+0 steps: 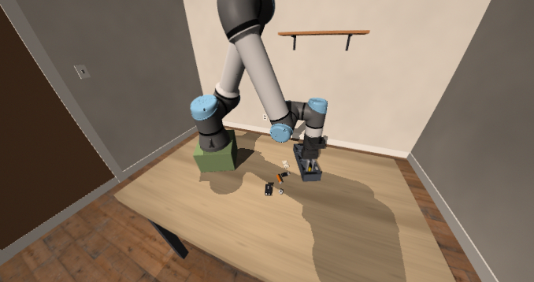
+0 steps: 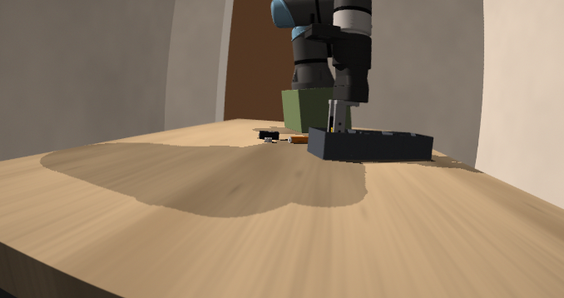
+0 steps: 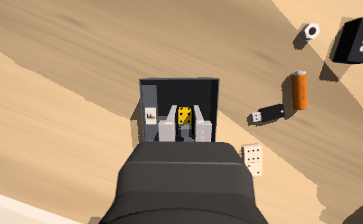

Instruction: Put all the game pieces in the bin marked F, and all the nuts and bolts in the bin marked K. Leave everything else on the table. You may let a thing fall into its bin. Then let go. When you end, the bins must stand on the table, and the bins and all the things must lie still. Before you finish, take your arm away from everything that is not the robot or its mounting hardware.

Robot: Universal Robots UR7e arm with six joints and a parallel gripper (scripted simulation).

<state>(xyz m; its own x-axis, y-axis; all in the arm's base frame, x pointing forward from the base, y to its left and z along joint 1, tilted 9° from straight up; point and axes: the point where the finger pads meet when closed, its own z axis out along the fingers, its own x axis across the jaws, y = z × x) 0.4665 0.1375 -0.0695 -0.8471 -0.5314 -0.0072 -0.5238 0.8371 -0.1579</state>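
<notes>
My hand is 130 mm past the white domino, 50 mm above it and 20 mm to the right of it. Round my hand: yellow die: 10 mm below; black USB stick: 100 mm behind, 50 mm to the right, 50 mm below; dark bin row: 80 mm to the left, 40 mm behind, 30 mm below.
</notes>
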